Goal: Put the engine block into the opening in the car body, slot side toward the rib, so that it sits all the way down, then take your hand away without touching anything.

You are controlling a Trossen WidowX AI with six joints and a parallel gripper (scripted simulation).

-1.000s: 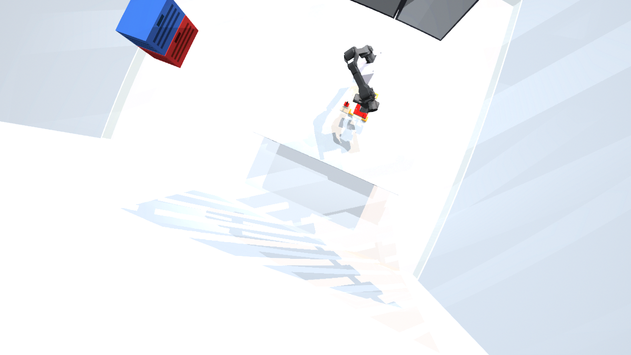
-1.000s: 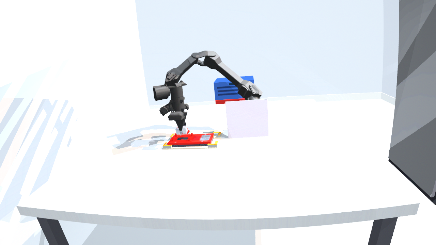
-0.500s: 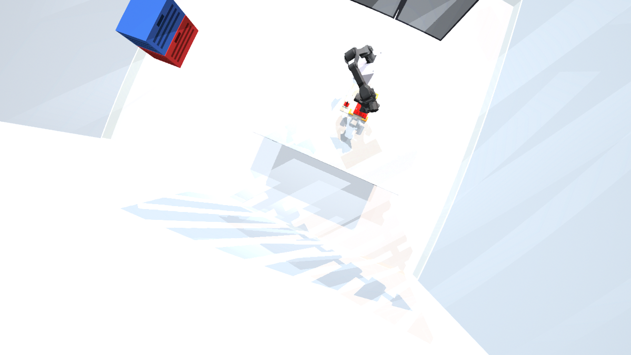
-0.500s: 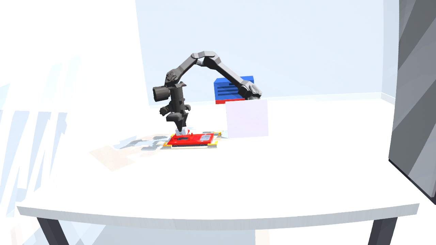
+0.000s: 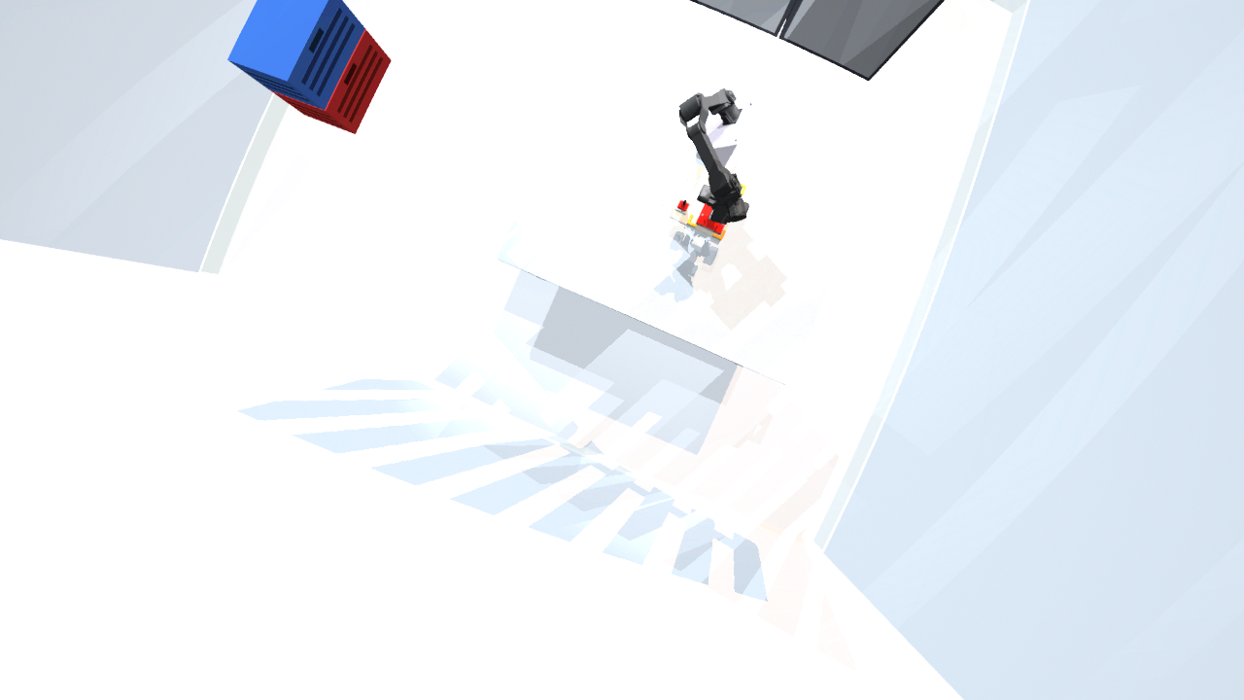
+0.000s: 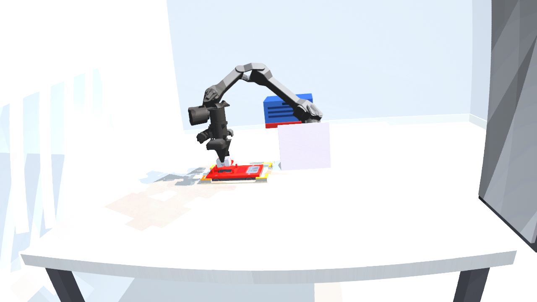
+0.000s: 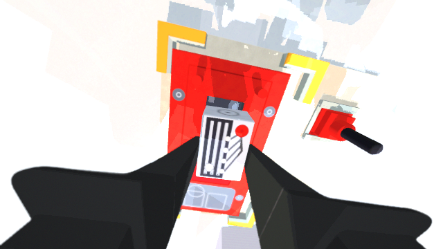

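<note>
My gripper tip is now 10 mm above the white engine block.
</note>
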